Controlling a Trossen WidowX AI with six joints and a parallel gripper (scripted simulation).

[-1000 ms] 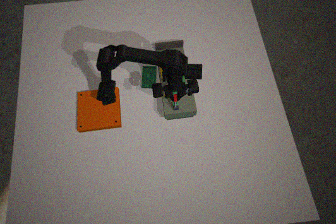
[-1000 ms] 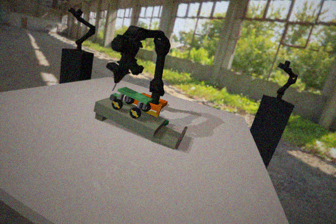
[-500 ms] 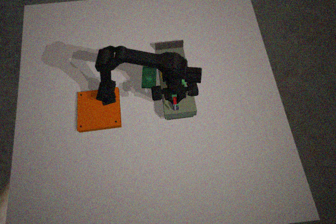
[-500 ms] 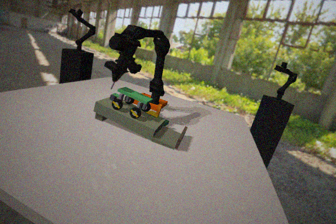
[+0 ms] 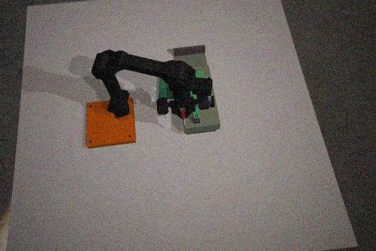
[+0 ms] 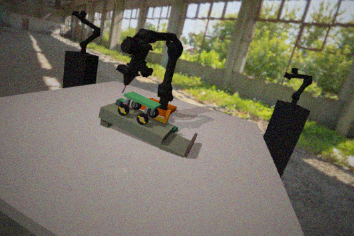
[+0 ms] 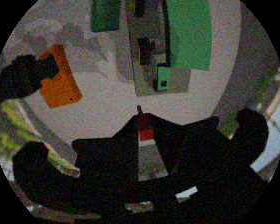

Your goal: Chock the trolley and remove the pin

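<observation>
Right now my gripper tip is 20 mm past the green tray, 230 mm to the right of it and 180 mm above it. Also, from my gripper tip: red-headed stop pin (right at my gripper tip); then grey-green ramp (90 mm ahead, 120 mm to the left, 130 mm below); then green trolley (90 mm ahead, 120 mm to the left, 60 mm below).
</observation>
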